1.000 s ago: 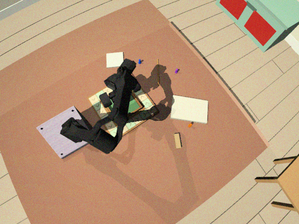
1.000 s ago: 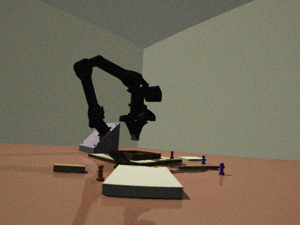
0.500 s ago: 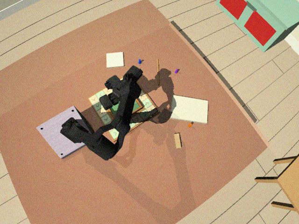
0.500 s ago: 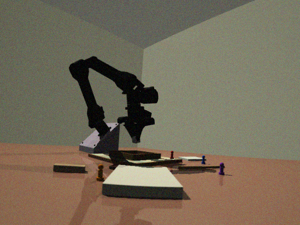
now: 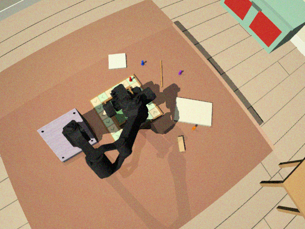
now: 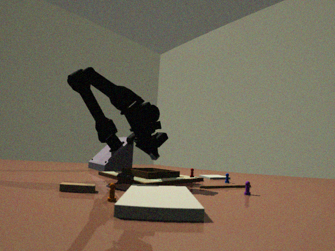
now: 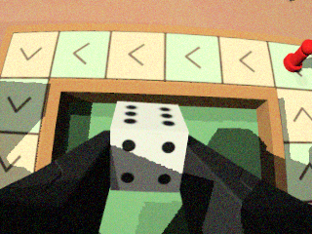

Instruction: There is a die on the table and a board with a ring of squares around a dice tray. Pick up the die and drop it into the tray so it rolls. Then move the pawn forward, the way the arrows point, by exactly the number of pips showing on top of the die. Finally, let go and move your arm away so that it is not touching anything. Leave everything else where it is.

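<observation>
Now: gripper tip 13 cm short of the red pawn, 8 cm to the right of it and 6 cm above it. Round my gripper tip: wooden stick 29 cm ahead, 8 cm below, 1 cm to the left; then blue pawn 25 cm ahead, 12 cm to the left, 7 cm below; then white die right at my gripper tip.
</observation>
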